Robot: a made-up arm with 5 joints.
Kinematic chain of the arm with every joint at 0, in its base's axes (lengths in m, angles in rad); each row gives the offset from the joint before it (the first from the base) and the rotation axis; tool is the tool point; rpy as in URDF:
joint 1: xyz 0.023 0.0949 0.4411 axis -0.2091 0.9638 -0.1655
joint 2: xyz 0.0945 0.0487 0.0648 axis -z
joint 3: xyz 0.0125 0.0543 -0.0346 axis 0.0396 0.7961 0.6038
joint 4: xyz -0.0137 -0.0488 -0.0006 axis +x
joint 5: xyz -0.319 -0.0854 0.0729 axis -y
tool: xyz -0.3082 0.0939 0.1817 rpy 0 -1.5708 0
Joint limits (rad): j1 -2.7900..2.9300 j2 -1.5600..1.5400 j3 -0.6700..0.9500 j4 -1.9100..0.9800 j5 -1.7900..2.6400
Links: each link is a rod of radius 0.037 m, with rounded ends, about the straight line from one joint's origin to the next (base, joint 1, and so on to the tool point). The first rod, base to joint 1, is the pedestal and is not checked.
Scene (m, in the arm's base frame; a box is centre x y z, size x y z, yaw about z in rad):
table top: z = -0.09
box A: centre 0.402 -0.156 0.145 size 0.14 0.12 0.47 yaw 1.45
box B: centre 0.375 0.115 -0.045 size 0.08 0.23 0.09 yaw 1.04
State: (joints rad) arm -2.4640 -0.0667 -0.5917 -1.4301 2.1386
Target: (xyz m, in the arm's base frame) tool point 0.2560 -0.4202 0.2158
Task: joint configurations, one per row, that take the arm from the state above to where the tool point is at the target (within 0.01 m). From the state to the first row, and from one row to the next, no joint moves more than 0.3 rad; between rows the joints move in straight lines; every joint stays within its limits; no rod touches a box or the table.
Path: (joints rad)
1: -2.3899 -0.0209 -0.3056 -1.4361 2.1360
2: -2.3157 0.0248 -0.0194 -1.4421 2.1334
3: -2.2416 0.0706 0.2667 -1.4482 2.1309
4: -2.1674 0.1163 0.5528 -1.4542 2.1283
5: -2.2919 -0.0884 0.5639 -1.5311 1.8392
6: -2.4164 -0.2932 0.5750 -1.6080 1.5501
7: -2.5410 -0.4979 0.5861 -1.6849 1.2610
8: -2.6655 -0.7027 0.5971 -1.7618 0.9719
9: -2.7900 -0.9074 0.6082 -1.8387 0.6828
10: -2.7900 -0.8678 0.6098 -1.6043 0.6791
11: -2.7900 -0.8282 0.6113 -1.3700 0.6754

